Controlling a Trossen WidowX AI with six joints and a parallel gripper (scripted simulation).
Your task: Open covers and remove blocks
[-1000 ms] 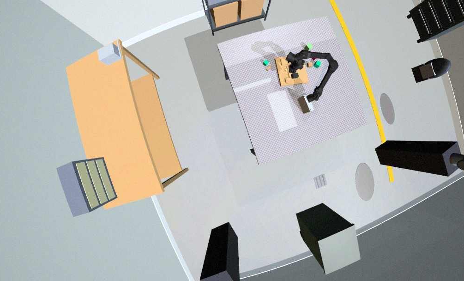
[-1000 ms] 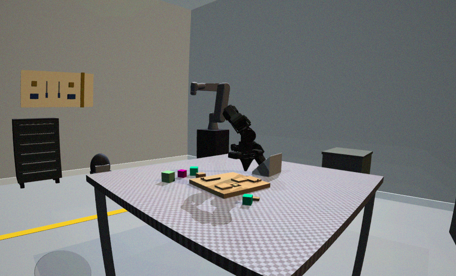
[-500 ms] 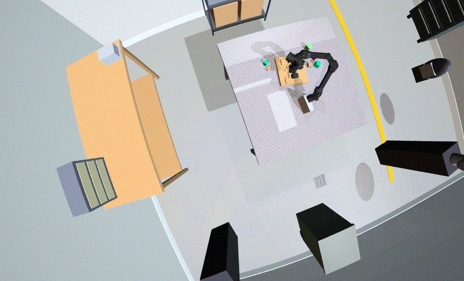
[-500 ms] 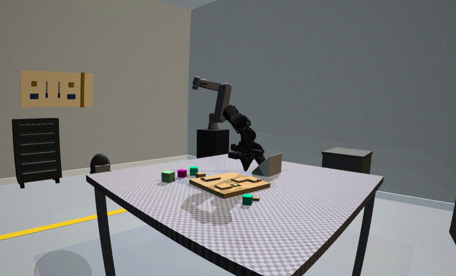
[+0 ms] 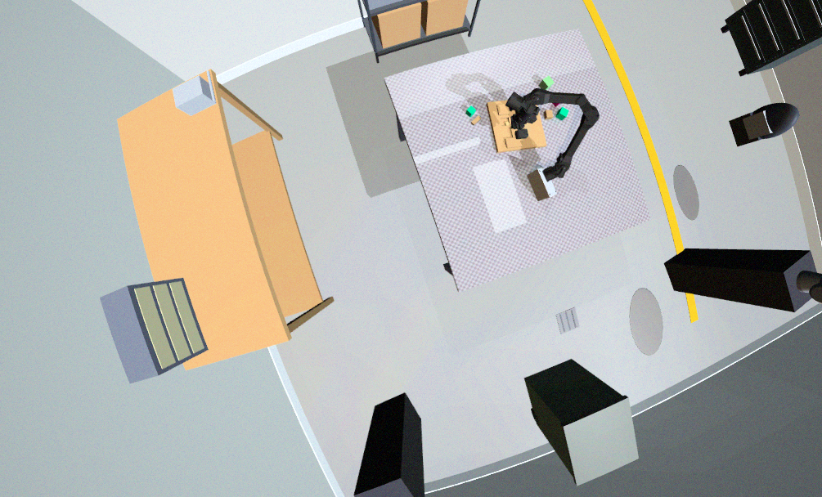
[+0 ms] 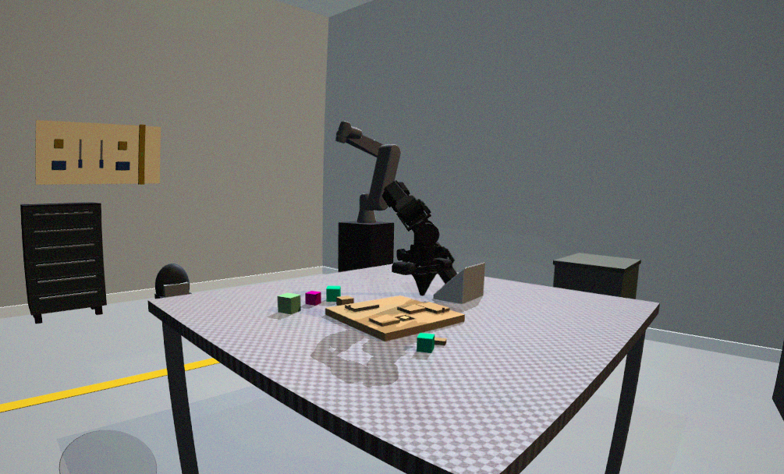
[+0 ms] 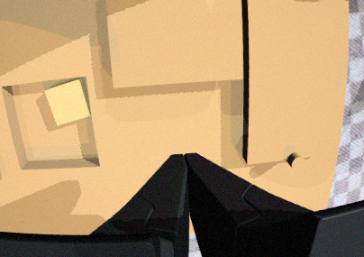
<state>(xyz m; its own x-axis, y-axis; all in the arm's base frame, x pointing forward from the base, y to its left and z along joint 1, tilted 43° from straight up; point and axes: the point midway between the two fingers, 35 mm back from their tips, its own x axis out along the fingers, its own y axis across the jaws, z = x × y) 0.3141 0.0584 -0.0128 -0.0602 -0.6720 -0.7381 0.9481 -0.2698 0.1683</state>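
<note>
Right now the puzzle board is 2 cm ahead of my gripper tip, 8 cm to the right of it and 6 cm below it. The rest, counted from my gripper tip: magenta block: 5 cm ahead, 38 cm to the right, 6 cm below; then light green block: 17 cm ahead, 37 cm to the right, 5 cm below.
</note>
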